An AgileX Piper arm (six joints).
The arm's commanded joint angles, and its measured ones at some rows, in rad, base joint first. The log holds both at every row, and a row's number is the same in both.
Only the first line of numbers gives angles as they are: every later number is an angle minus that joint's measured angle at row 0.
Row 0, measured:
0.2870 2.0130 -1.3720 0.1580 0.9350 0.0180
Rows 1 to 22, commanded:
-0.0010 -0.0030 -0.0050 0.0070 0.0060 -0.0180
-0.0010 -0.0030 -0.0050 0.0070 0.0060 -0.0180
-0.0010 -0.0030 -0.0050 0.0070 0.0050 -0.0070
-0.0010 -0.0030 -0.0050 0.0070 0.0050 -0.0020
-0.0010 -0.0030 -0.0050 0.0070 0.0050 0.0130
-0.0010 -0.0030 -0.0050 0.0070 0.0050 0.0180
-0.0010 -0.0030 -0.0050 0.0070 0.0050 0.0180
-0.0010 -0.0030 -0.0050 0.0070 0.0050 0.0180
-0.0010 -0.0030 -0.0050 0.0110 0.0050 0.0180
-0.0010 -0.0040 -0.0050 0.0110 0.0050 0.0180
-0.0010 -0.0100 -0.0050 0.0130 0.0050 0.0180
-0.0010 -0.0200 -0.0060 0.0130 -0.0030 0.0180
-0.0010 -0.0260 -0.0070 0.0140 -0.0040 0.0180
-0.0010 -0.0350 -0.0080 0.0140 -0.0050 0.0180
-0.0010 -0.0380 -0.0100 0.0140 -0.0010 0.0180
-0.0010 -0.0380 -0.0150 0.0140 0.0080 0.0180
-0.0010 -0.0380 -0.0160 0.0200 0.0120 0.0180
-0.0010 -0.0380 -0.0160 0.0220 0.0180 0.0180
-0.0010 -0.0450 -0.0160 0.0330 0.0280 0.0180
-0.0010 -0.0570 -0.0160 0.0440 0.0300 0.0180
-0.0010 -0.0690 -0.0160 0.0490 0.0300 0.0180
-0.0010 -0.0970 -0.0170 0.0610 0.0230 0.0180
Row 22, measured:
0.0000 -0.0560 -0.0110 0.0440 0.0240 0.0120
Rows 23 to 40, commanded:
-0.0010 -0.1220 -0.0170 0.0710 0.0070 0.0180
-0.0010 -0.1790 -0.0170 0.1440 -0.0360 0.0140
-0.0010 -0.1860 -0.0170 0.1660 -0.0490 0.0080
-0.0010 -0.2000 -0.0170 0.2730 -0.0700 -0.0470
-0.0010 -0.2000 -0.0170 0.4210 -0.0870 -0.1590
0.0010 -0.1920 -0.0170 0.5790 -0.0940 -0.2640
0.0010 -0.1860 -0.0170 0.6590 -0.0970 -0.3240
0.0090 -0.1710 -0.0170 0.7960 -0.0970 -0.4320
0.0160 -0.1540 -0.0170 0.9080 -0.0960 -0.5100
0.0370 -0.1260 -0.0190 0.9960 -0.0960 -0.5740
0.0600 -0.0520 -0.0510 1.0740 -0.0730 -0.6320
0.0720 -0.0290 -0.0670 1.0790 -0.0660 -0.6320
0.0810 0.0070 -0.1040 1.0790 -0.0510 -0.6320
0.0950 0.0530 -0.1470 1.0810 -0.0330 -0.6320
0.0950 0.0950 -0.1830 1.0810 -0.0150 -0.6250
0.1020 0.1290 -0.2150 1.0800 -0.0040 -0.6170
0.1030 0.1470 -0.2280 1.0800 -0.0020 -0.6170
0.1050 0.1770 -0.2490 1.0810 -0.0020 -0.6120
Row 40, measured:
0.0990 0.1420 -0.2180 1.0690 -0.0170 -0.6140
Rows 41 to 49, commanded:
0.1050 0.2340 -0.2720 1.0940 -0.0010 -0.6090
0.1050 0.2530 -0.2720 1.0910 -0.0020 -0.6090
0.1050 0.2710 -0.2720 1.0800 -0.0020 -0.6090
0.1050 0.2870 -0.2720 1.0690 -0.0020 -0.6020
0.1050 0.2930 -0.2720 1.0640 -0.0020 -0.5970
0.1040 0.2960 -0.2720 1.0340 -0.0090 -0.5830
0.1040 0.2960 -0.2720 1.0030 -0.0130 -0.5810
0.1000 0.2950 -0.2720 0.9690 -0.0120 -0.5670
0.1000 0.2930 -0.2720 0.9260 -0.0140 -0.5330
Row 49, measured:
0.1040 0.2950 -0.2670 0.9840 -0.0170 -0.5700
